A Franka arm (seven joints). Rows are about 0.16 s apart.
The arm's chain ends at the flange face. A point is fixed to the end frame.
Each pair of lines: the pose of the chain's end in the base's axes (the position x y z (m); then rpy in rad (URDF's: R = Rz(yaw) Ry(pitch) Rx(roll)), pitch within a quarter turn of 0, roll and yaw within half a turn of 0), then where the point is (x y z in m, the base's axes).
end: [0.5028 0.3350 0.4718 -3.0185 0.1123 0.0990]
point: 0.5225 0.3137 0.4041
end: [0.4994 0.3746 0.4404 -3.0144 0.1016 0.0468]
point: 0.5187 0.3526 0.3728
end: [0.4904 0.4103 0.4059 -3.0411 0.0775 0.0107]
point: 0.5106 0.3859 0.3394
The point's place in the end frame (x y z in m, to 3 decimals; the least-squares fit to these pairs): 0.025 0.031 0.062
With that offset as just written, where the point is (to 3 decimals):
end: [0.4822 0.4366 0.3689 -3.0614 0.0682 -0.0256]
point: 0.502 0.410 0.303
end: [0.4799 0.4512 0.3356 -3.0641 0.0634 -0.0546]
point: 0.499 0.424 0.270
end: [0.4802 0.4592 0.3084 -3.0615 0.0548 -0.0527]
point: 0.500 0.432 0.243
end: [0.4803 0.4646 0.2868 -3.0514 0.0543 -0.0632]
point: 0.500 0.438 0.221
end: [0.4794 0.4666 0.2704 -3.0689 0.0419 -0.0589]
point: 0.500 0.439 0.205
